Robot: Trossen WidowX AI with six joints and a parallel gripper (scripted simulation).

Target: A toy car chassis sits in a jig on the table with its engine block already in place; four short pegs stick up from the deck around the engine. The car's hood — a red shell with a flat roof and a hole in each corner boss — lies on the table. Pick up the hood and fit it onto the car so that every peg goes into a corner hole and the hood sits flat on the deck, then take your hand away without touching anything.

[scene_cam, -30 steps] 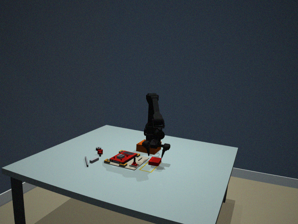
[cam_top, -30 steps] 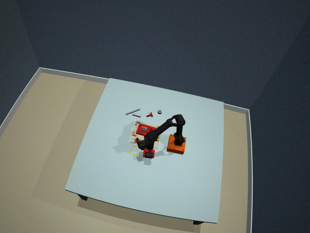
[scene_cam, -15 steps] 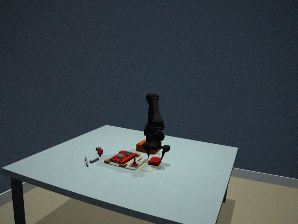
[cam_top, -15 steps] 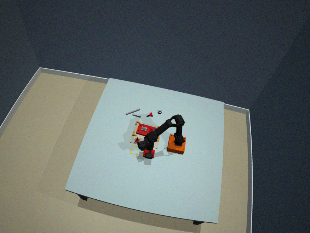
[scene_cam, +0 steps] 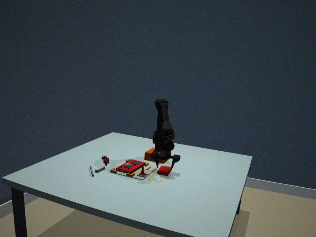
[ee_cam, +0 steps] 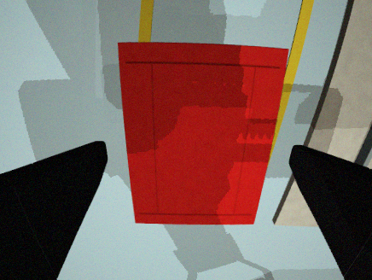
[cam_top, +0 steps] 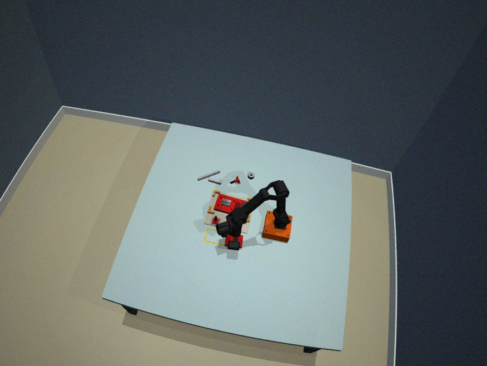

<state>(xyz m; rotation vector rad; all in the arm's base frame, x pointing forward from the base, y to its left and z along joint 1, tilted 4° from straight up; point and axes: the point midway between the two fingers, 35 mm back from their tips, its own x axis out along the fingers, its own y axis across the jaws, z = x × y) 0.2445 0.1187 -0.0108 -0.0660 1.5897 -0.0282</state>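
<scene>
Right now the red hood is 10 mm below my gripper tip. Round my gripper tip: grey engine block: 220 mm to the right, 70 mm ahead; then thin rod: 420 mm to the right, 210 mm ahead, 20 mm below; then beige jig plate: 200 mm to the right, 50 mm ahead, 20 mm below.
</scene>
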